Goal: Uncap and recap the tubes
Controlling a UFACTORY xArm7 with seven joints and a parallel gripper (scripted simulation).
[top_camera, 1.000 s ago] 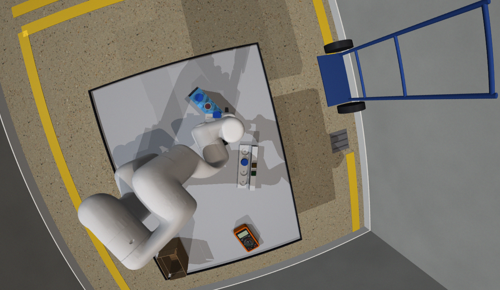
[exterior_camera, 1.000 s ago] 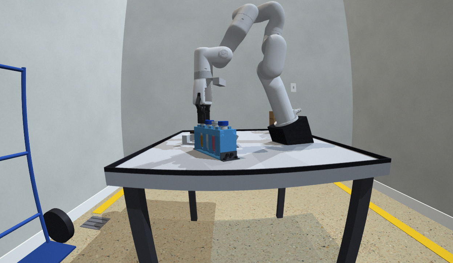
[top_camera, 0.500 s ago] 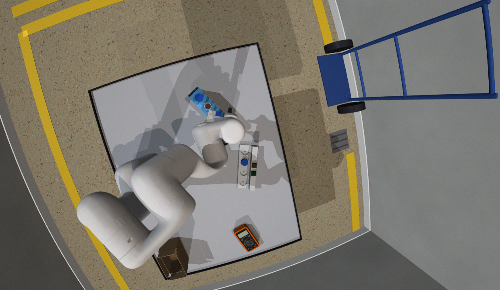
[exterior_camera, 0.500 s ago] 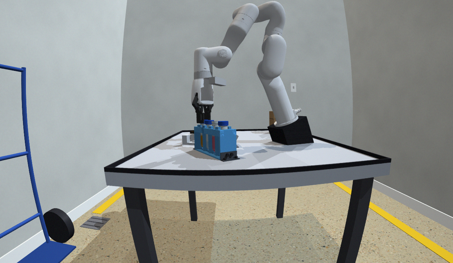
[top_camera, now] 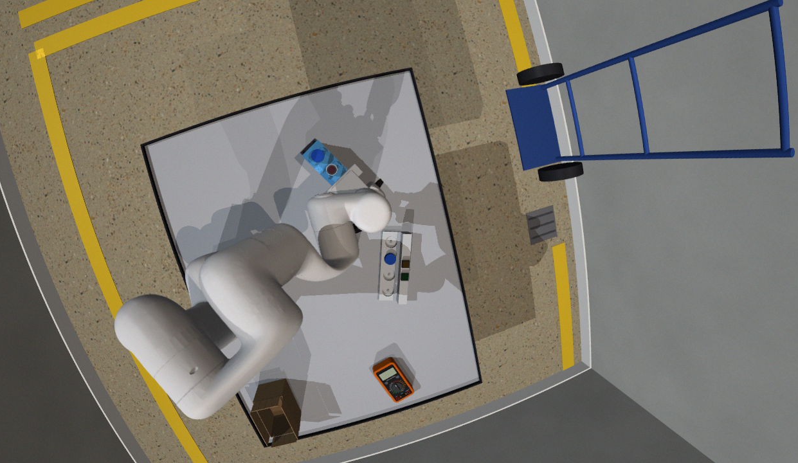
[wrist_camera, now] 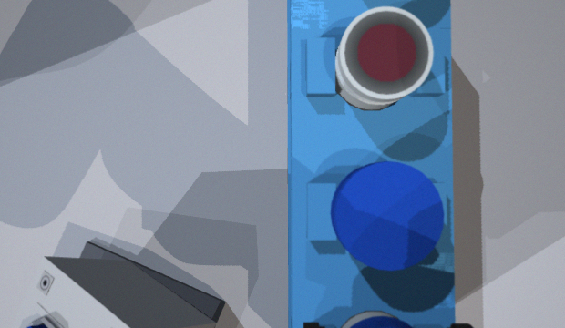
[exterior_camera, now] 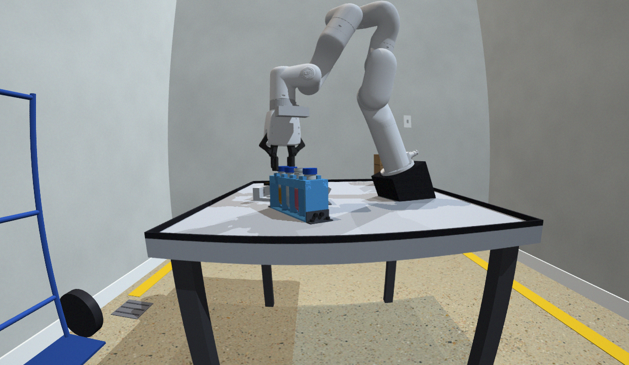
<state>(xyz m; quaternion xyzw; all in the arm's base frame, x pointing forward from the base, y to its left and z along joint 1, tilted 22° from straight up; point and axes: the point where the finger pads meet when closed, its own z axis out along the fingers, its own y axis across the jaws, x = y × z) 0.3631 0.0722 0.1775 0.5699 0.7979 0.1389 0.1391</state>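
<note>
Right now my hand is 1 cm above the threaded tube neck. The rest, counted from my hand: key housing 11 cm behind, 8 cm to the right, 8 cm below; blue cycle key 13 cm behind, 6 cm to the right, 6 cm below; green ready key 13 cm behind, 10 cm to the right, 6 cm below.
</note>
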